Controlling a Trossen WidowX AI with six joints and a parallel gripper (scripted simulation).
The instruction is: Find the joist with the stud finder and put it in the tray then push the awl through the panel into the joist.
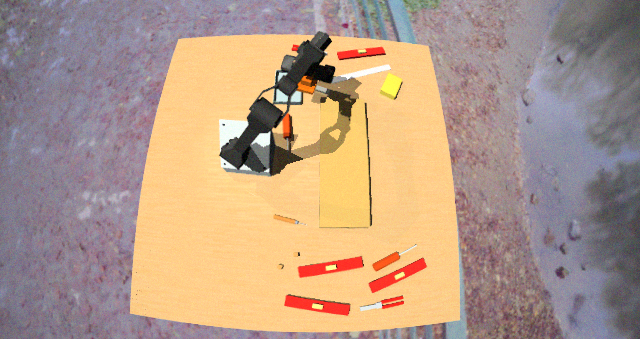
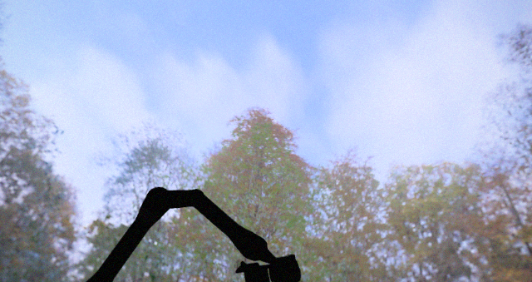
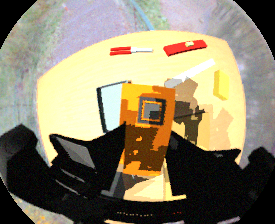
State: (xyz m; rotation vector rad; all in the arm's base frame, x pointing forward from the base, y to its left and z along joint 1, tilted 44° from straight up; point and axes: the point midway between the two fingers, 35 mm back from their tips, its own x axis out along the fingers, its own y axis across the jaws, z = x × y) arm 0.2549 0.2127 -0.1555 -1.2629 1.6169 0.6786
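Right now my gripper tip is 150 mm above the grey tray, 90 mm past it and 50 mm to the right of it. Also, from my gripper tip: white ruler (240 mm ahead, 170 mm below, 130 mm to the left); then orange stud finder (20 mm above, 10 mm to the left); then white cylinder (160 mm below, 60 mm ahead, 30 mm to the left).
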